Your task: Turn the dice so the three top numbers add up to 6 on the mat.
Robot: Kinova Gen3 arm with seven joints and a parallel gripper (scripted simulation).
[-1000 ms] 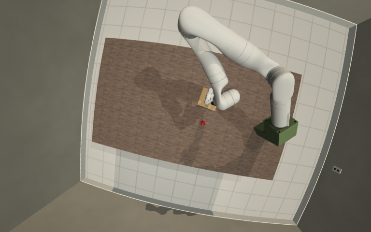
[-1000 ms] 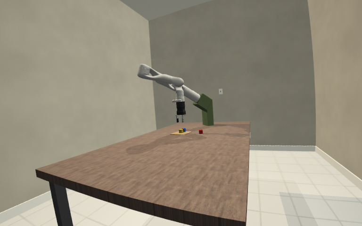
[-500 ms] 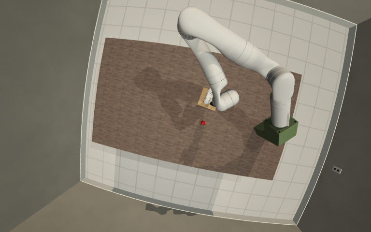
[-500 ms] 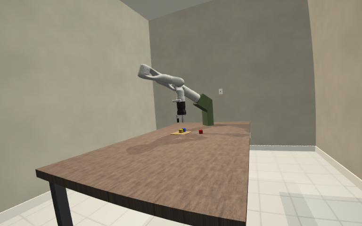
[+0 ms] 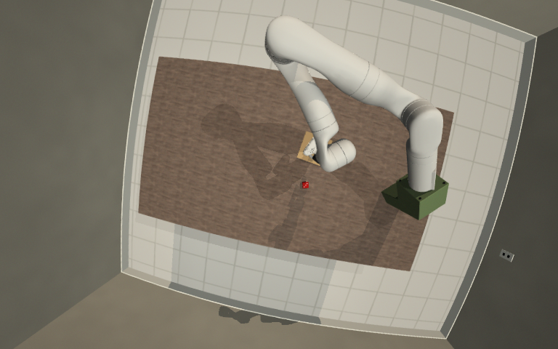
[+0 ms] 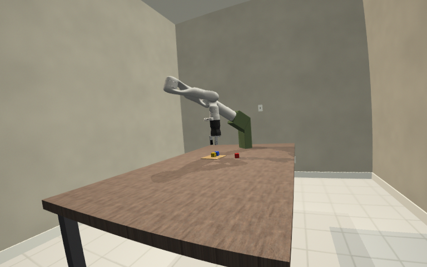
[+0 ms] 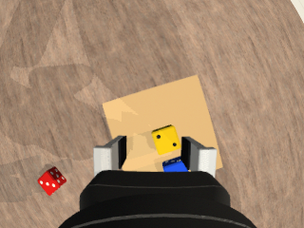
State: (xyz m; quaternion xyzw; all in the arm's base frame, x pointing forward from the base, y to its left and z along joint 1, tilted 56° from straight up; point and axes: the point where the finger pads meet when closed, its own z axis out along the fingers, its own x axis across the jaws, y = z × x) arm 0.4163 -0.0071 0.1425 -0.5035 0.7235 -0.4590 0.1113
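My hand is 170 mm to the right of the red die, 100 mm above it and 30 mm short of it. Round my hand: yellow die (90 mm below, 10 mm to the right, 10 mm behind); then blue die (90 mm below, 60 mm behind); then tan mat (110 mm below, 10 mm to the right, 10 mm behind).
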